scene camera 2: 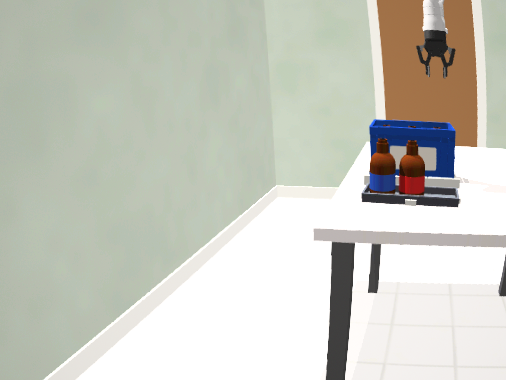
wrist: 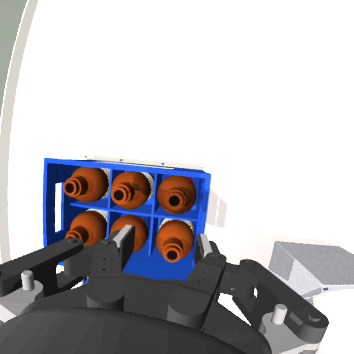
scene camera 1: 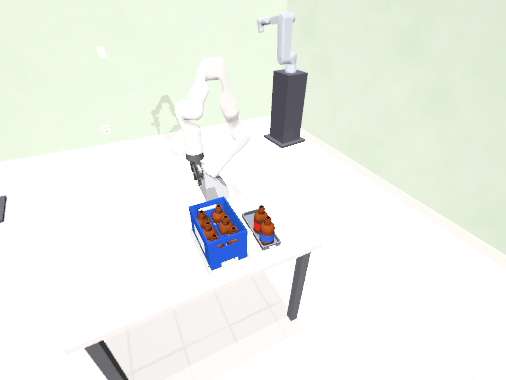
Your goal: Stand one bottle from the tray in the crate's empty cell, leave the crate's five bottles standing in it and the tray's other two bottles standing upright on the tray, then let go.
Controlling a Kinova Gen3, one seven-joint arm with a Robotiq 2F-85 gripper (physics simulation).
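Frame: origin at the arm's base, x left, y back, z up, level; centimetres.
Seen in the pictures: gripper, fingertip midpoint: (scene camera 2: 436, 77) (wrist: 164, 240) (scene camera 1: 198, 182); arm's base, link origin: (wrist: 335, 295) (scene camera 1: 209, 172).
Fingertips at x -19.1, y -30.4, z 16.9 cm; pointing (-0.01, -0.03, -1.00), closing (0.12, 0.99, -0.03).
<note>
Pixels of each thing's middle, then the offset from my fingertips to it. "spot": a spot on its surface instead.
- blue crate, body centre: (wrist: 130, 211) (scene camera 2: 413, 151) (scene camera 1: 217, 231) dz -24.0, dx +3.3, dy -9.5 cm
- bottle, body centre: (wrist: 176, 193) (scene camera 1: 202, 223) dz -24.2, dx -0.3, dy -0.4 cm
- tray, body centre: (scene camera 2: 411, 194) (scene camera 1: 260, 228) dz -31.5, dx +26.5, dy -12.3 cm
- blue label, surface spot: (scene camera 2: 382, 182) spot: dz -27.6, dx +28.4, dy -21.0 cm
The blue crate (scene camera 1: 229, 256) (scene camera 2: 445, 155) (wrist: 206, 197) stands on the table, and a brown bottle stands in each of its cells in the wrist view. The bottle (wrist: 176, 194) in the far right corner cell there has a bit of red showing; its neck is free. The tray (scene camera 1: 249, 216) (scene camera 2: 435, 200) beside the crate holds two upright bottles, one with a red label (scene camera 1: 258, 226) (scene camera 2: 412, 184) and one with a blue label (scene camera 1: 267, 238) (scene camera 2: 382, 182). My gripper (scene camera 1: 200, 182) (scene camera 2: 436, 76) (wrist: 164, 240) is partly open and empty, high above the crate's level and apart from every bottle.
A grey block (scene camera 1: 214, 186) (wrist: 310, 260) is at the arm's base, near the crate. A dark pedestal (scene camera 1: 287, 107) with a second arm (scene camera 1: 285, 40) stands at the back right. The table's edge (scene camera 2: 410, 236) runs past the tray.
</note>
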